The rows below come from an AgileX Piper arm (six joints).
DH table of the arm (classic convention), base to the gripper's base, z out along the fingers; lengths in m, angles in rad. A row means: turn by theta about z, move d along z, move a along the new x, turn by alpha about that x. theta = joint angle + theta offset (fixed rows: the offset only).
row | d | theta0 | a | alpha
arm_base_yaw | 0.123 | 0 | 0 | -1.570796
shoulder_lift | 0 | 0.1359 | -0.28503 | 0
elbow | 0 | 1.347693 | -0.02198 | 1.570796
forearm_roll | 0.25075 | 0 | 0 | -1.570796
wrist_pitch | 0 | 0 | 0 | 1.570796
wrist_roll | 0.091 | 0 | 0 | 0
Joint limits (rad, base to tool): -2.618..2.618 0..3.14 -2.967..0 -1.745..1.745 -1.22..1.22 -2.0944..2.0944
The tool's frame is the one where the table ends.
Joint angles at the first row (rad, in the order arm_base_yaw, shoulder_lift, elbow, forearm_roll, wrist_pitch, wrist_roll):
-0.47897 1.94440 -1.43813 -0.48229 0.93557 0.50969
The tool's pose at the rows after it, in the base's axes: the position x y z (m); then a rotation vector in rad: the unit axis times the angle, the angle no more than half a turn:
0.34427 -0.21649 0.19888 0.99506 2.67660 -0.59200
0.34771 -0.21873 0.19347 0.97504 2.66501 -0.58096
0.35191 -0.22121 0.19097 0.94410 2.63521 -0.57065
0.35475 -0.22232 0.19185 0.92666 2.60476 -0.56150
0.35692 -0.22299 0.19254 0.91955 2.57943 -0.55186
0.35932 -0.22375 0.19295 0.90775 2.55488 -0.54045
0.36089 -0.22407 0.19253 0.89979 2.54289 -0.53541
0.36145 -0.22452 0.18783 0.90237 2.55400 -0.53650
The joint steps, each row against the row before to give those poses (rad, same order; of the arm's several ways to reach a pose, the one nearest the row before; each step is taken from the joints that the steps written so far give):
-0.00121 0.02558 0.00000 0.00000 -0.03879 -0.01679
-0.00321 0.01476 -0.00003 -0.00091 -0.03619 -0.00230
-0.00316 0.00871 0.00002 -0.00638 -0.05067 0.00001
-0.00121 -0.00001 0.00001 -0.00424 -0.03618 0.00507
-0.00076 -0.00001 0.00001 -0.00189 -0.02717 0.00789
-0.00118 0.00089 0.00000 -0.00034 -0.03010 0.00395
0.00001 0.00221 -0.00001 -0.00197 -0.01687 0.00295
-0.00002 0.01114 -0.00002 -0.00193 0.00086 0.00197

